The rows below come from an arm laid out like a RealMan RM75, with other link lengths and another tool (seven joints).
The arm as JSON. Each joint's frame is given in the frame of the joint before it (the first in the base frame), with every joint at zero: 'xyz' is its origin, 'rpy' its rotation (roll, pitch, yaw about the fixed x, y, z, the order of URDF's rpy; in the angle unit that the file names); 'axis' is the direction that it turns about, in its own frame. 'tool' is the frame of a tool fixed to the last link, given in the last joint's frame.
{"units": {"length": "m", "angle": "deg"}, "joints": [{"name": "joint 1", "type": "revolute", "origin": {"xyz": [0.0, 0.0, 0.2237], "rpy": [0.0, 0.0, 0.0]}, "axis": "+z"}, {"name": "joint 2", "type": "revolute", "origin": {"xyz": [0.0, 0.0, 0.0], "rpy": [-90.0, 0.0, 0.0]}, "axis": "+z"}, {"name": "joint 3", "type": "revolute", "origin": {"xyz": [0.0, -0.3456, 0.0], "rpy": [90.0, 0.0, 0.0]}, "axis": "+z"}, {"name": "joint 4", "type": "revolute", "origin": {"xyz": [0.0, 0.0, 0.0], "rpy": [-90.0, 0.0, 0.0]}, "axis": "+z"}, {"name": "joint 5", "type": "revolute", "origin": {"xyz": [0.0, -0.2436, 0.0], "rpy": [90.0, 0.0, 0.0]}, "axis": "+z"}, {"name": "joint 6", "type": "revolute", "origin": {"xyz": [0.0, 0.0, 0.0], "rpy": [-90.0, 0.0, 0.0]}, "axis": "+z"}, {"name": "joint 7", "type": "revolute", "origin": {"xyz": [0.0, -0.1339, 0.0], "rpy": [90.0, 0.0, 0.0]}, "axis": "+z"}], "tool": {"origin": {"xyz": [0.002, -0.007, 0.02], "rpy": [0.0, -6.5, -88.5]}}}
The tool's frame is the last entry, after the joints.
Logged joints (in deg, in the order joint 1, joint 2, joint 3, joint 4, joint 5, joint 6, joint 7), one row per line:
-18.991, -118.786, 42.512, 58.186, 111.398, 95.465, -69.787
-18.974, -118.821, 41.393, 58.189, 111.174, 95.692, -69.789
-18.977, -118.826, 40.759, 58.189, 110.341, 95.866, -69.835
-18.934, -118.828, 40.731, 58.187, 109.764, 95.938, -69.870
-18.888, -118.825, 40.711, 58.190, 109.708, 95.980, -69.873
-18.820, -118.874, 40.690, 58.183, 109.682, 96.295, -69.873
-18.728, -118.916, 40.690, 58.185, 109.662, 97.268, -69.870
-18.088, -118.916, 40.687, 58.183, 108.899, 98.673, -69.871
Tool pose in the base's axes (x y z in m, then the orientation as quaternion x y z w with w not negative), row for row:
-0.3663, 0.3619, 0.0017, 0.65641, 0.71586, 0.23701, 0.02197
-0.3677, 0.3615, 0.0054, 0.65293, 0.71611, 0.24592, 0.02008
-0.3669, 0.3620, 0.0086, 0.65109, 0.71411, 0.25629, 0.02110
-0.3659, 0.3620, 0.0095, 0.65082, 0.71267, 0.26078, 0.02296
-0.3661, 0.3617, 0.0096, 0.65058, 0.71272, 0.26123, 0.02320
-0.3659, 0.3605, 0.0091, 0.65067, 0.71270, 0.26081, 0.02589
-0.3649, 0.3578, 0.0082, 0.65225, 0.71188, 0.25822, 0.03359
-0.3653, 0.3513, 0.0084, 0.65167, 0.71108, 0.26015, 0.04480
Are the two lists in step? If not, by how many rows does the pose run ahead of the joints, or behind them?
They are in step.
